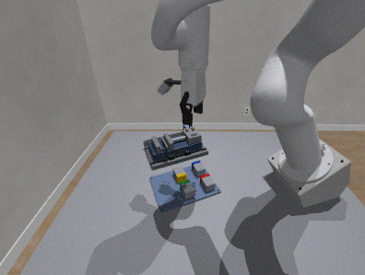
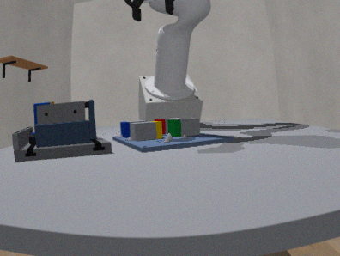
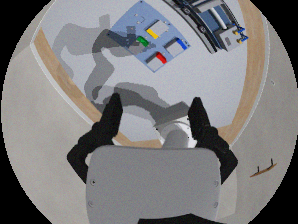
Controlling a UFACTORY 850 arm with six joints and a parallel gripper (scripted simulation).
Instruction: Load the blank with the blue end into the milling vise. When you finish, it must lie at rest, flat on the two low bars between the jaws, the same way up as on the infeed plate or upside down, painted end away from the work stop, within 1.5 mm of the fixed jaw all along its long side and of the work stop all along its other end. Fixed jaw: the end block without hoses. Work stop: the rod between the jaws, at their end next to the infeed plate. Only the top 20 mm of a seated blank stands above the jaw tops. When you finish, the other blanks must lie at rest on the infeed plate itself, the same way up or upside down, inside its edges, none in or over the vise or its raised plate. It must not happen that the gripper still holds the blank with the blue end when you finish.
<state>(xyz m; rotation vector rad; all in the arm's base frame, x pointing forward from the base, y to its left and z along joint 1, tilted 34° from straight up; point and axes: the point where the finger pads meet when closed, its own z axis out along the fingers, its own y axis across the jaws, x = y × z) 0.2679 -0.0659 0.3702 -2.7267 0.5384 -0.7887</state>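
The yellow-ended blank is 60 mm ahead of my hand, 20 mm to the right of it and 290 mm below it. From my hand the other things lie so: green-ended blank (20 mm ahead, 60 mm to the left, 290 mm below); red-ended blank (60 mm behind, 20 mm to the left, 290 mm below); plate (40 mm ahead, 20 mm to the left, 320 mm below).
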